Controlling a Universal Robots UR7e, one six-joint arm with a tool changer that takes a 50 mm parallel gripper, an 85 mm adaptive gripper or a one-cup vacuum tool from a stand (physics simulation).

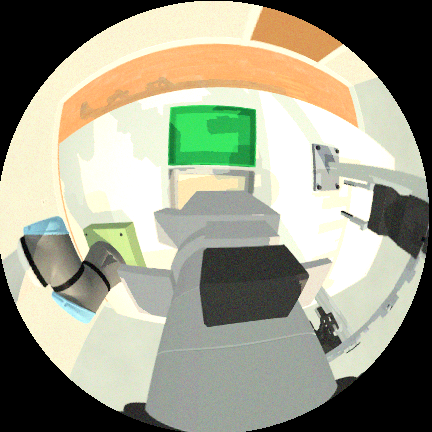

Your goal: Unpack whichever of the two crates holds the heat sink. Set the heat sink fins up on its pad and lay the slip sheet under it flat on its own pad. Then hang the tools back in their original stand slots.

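Frame: origin at the arm's base, x down, y right, z back, level; metres.
Seen in the pictures: arm's base at its link origin: [108, 260].
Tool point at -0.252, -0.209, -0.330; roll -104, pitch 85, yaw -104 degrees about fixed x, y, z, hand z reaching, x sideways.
Note:
Offsets run from my tool point to a thing's middle, as dx, dy, dz. "pt": to the spot under its first point.
A green crate {+0.280, -0.073, +0.013} [172, 150] stands beyond my tool, upper middle, with shadow on its floor. A grey crate {pt +0.290, -0.014, +0.099} [173, 189] with a pale beige inside stands against its near side, partly hidden by my tool; I cannot tell whether the beige is a sheet or the crate floor. The heat sink and the two pads do not show. My gripper [225, 272] is a grey tool with a black block and a grey plate standing wide on each side. It looks open and I see nothing held. It hangs above the table, near side of the grey crate.
At the right are the stand's bolted foot {pt +0.290, -0.108, -0.302} [320, 172] and a black tool {+0.037, -0.063, -0.248} [400, 215] with two thin prongs. Another black tool {pt +0.042, +0.231, -0.297} [327, 325] hangs at the lower right. At the left, the arm [65, 262] rises from a light green base block [131, 240]. An orange strip [220, 65] borders the table's far side.

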